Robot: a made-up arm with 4 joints.
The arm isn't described. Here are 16 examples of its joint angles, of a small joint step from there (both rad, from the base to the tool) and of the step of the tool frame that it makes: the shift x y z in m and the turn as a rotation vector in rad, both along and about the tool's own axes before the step.
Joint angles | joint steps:
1: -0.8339 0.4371 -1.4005 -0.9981 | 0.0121 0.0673 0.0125 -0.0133
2: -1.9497 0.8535 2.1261 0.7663 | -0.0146 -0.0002 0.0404 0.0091
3: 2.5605 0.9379 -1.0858 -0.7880 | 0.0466 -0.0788 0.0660 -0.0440
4: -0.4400 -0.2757 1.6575 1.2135 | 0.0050 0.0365 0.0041 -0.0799
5: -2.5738 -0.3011 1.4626 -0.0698 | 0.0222 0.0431 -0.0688 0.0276
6: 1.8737 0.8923 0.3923 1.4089 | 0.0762 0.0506 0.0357 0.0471
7: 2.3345 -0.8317 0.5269 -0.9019 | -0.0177 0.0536 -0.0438 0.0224
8: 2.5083 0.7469 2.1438 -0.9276 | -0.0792 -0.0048 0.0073 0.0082
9: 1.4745 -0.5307 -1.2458 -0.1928 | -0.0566 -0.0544 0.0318 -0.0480
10: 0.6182 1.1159 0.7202 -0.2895 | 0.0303 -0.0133 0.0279 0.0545
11: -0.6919 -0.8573 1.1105 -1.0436 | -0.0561 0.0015 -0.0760 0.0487
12: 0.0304 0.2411 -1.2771 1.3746 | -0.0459 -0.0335 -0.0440 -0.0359
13: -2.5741 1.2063 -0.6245 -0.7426 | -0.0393 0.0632 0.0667 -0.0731
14: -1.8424 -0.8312 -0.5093 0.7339 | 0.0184 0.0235 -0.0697 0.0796
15: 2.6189 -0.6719 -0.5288 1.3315 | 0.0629 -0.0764 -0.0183 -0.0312
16: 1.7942 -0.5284 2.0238 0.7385 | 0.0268 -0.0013 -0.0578 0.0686
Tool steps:
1: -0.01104 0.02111 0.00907 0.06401 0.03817 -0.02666
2: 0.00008 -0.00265 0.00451 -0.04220 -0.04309 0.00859
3: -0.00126 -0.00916 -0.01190 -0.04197 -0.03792 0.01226
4: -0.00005 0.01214 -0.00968 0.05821 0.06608 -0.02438
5: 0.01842 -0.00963 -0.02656 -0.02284 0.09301 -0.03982
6: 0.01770 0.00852 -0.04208 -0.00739 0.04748 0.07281
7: 0.02313 0.00663 -0.00892 -0.02278 -0.00060 -0.06081
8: -0.01432 0.00975 0.02142 -0.01037 -0.08405 0.04217
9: -0.00147 -0.01354 -0.02959 -0.04591 -0.06618 0.01432
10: -0.00151 0.00329 -0.00826 -0.04793 -0.02753 0.05538
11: -0.01301 0.00153 -0.01594 -0.05558 0.02149 0.01257
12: -0.01616 0.01368 -0.01173 0.00694 0.00523 0.00480
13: -0.00613 0.00793 0.01776 0.09147 -0.00527 -0.00236
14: 0.01085 -0.01031 -0.00246 0.01112 0.03193 0.01247
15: -0.01706 -0.00740 0.01264 0.07653 -0.01936 0.00379
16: -0.00481 -0.00505 -0.01499 -0.00758 0.03781 0.02558
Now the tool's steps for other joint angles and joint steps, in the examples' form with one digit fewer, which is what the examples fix.
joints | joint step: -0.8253 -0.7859 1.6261 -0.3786 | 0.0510 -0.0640 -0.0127 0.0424
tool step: 0.0026 -0.0153 0.0205 0.0172 -0.0367 -0.0066
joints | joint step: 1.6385 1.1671 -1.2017 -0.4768 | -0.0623 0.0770 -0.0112 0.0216
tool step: -0.0089 0.0017 0.0154 0.0470 0.0155 0.0330
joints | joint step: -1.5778 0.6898 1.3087 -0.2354 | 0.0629 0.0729 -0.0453 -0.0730
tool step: 0.0375 -0.0054 -0.0480 0.0068 0.1744 -0.1115
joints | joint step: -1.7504 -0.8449 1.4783 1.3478 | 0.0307 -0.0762 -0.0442 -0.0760
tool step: -0.0053 -0.0229 0.0128 0.0680 0.0379 -0.1057
